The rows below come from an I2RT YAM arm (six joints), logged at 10 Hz.
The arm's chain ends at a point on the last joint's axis. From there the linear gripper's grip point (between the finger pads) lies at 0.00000 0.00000 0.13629 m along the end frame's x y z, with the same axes.
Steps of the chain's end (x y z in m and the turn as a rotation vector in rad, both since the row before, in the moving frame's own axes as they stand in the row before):
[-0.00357 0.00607 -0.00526 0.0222 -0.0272 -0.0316]
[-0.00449 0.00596 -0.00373 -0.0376 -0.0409 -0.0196]
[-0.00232 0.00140 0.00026 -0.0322 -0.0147 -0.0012]
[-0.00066 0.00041 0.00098 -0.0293 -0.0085 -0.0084]
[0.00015 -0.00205 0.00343 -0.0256 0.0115 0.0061]
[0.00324 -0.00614 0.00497 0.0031 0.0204 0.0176]
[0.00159 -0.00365 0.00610 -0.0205 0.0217 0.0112]
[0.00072 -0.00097 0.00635 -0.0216 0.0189 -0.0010]
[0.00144 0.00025 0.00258 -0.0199 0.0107 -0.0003]
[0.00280 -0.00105 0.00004 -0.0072 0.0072 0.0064]
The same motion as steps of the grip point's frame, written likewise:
[-0.00732 0.00310 -0.00534 0.0222 -0.0272 -0.0316]
[-0.01001 0.01114 -0.00394 -0.0376 -0.0409 -0.0196]
[-0.00432 0.00579 0.00017 -0.0322 -0.0147 -0.0012]
[-0.00180 0.00441 0.00092 -0.0293 -0.0085 -0.0084]
[0.00171 0.00144 0.00338 -0.0256 0.0115 0.0061]
[0.00602 -0.00654 0.00494 0.0031 0.0204 0.0176]
[0.00453 -0.00084 0.00604 -0.0205 0.0217 0.0112]
[0.00330 0.00197 0.00629 -0.0216 0.0189 -0.0010]
[0.00290 0.00296 0.00255 -0.0199 0.0107 -0.0003]
[0.00378 -0.00007 0.00003 -0.0072 0.0072 0.0064]

